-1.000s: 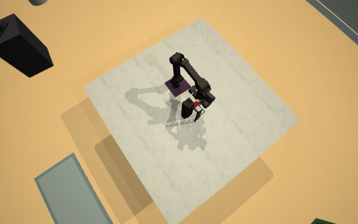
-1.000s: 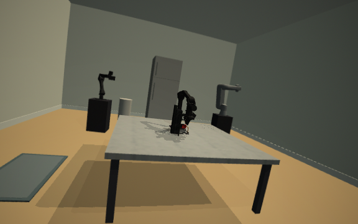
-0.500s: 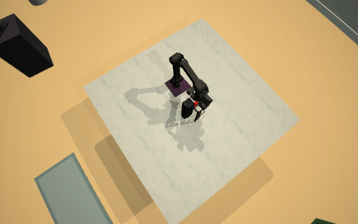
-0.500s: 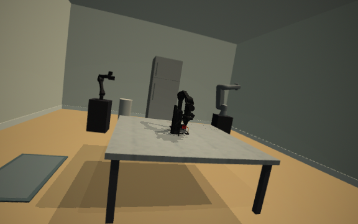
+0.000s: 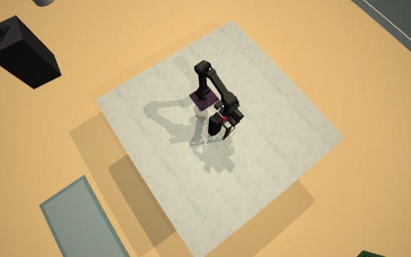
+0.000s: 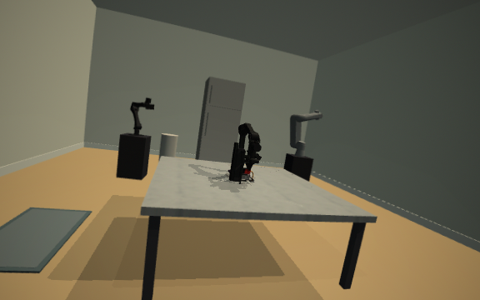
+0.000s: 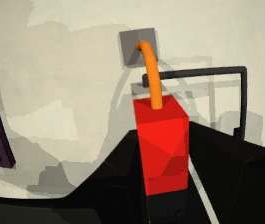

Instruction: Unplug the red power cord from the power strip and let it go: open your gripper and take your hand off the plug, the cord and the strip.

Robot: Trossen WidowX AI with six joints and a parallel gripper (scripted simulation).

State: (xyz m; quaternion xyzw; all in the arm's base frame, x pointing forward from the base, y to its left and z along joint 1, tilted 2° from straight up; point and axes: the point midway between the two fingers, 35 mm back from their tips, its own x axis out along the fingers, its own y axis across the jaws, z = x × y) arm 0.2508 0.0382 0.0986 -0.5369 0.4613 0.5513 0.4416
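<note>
Right now my gripper tip is 1 cm short of the red plug and 3 cm to the left of it. Also, from my gripper tip: grey square: 1 cm behind, 4 cm to the left, 8 cm below.
</note>
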